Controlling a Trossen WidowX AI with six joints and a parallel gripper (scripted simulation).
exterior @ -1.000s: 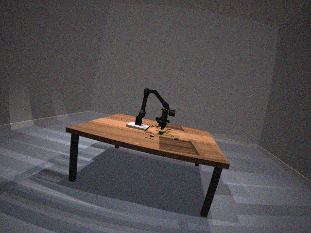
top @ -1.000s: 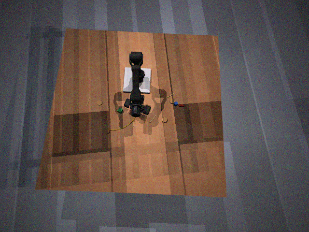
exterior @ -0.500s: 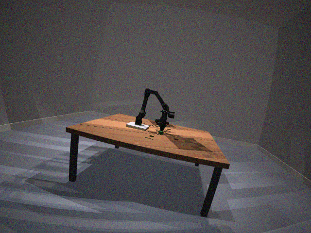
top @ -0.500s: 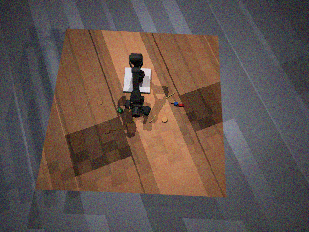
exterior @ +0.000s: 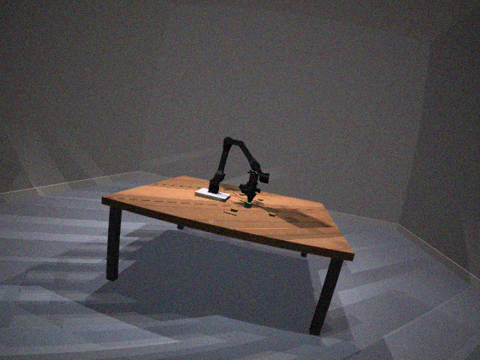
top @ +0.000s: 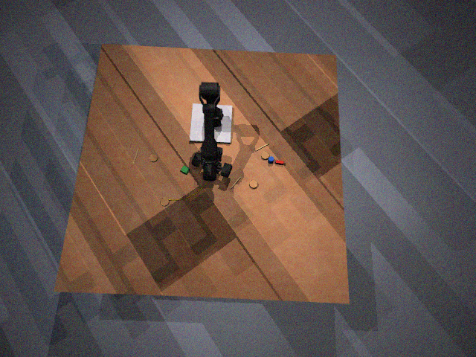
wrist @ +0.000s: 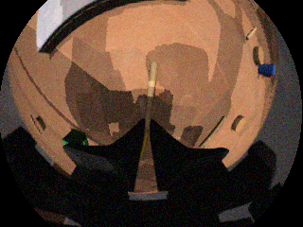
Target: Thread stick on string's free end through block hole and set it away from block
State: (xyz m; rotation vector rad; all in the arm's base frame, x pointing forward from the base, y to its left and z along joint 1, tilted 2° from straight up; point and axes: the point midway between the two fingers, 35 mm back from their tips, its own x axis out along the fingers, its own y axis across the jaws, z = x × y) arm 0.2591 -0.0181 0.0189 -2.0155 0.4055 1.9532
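Now: gripper tip 13 cm to the left of the green block and 1 cm below it. Also, from my gripper tip: round wooden button 24 cm to the right, 15 cm ahead, 1 cm above; then blue piece 29 cm to the left, 3 cm behind, 2 cm above; then thin wooden stick 1 cm to the left, 1 cm behind.
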